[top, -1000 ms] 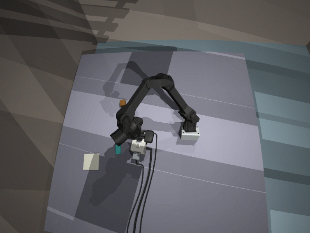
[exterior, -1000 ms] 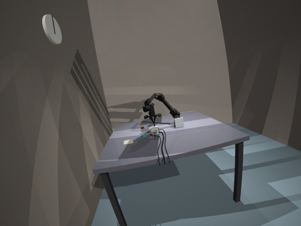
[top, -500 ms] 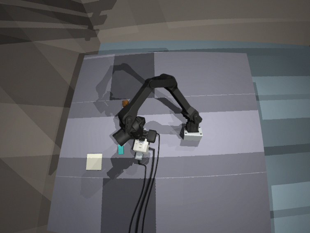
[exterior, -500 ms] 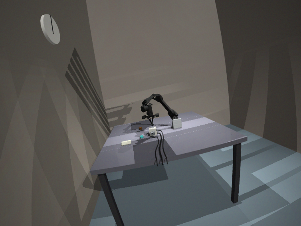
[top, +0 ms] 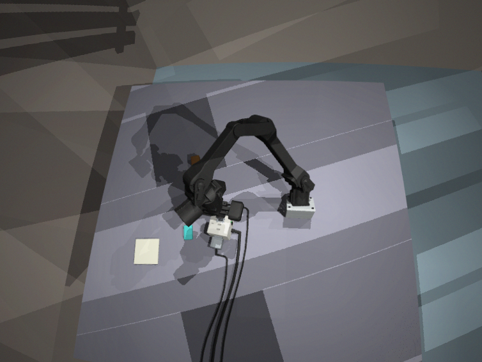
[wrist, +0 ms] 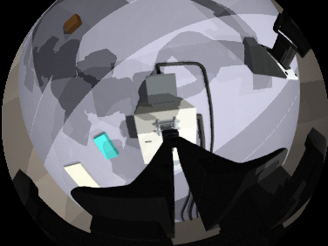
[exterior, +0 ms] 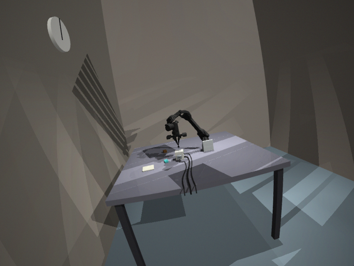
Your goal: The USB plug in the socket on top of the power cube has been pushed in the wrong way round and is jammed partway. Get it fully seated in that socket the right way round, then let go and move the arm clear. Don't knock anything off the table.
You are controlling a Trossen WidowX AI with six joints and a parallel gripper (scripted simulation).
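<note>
Now: gripper tip 60 mm above the grey socket and 10 mm to the right of it. Also, from my gripper tip: brown block (270 mm to the right, 120 mm below, 120 mm ahead); then teal block (140 mm ahead, 120 mm below, 40 mm to the left); then dark USB plug (20 mm below).
</note>
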